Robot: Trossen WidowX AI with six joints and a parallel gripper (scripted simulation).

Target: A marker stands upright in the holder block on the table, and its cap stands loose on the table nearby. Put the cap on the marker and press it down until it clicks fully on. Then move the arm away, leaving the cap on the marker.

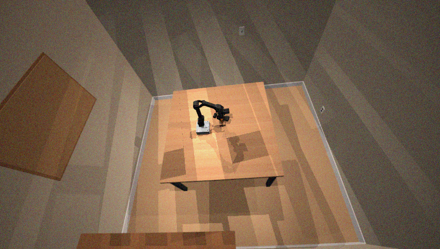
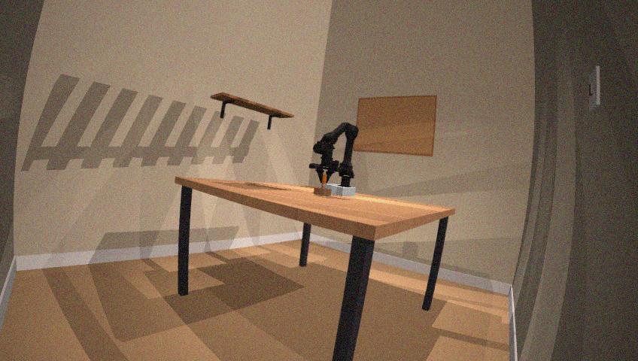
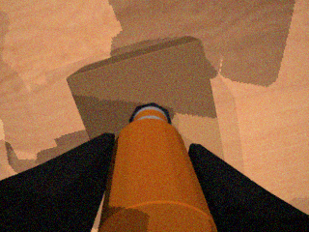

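Right now my gripper tip is 50 mm above the holder block. The rest, counted from my gripper tip: orange cap 20 mm above.
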